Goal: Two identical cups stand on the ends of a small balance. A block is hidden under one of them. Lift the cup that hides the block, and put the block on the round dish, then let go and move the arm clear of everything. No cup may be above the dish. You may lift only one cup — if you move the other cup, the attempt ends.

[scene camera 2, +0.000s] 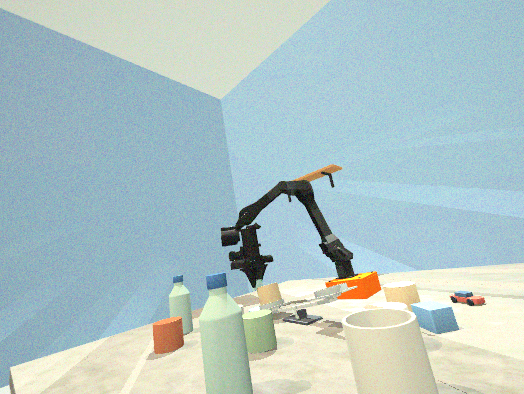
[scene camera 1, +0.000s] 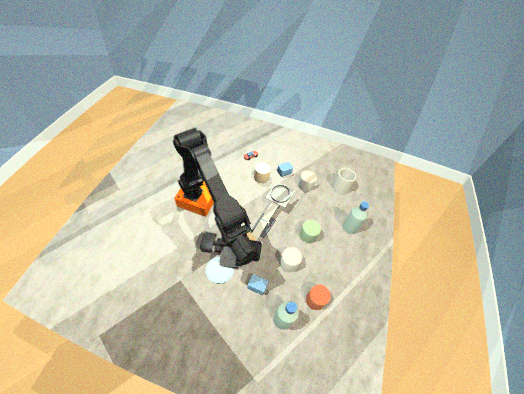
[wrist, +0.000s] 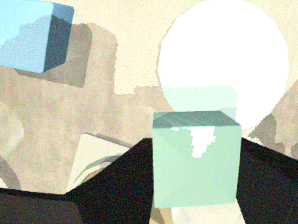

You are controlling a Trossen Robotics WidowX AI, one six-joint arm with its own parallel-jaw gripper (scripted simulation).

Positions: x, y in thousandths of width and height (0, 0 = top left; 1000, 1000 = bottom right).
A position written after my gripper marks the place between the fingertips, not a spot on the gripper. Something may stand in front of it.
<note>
My gripper (scene camera 2: 491, 727) holds a pale green block (wrist: 659, 690). Further things: a balance (scene camera 2: 631, 747) and a white round dish (wrist: 777, 283).
The balance is seen too in scene camera 1 (scene camera 1: 535, 494) and in the wrist view (wrist: 314, 685). My gripper is seen too in scene camera 1 (scene camera 1: 442, 654) and in the wrist view (wrist: 639, 658). Scene camera 1 misses the pale green block, which is hidden by my gripper.
</note>
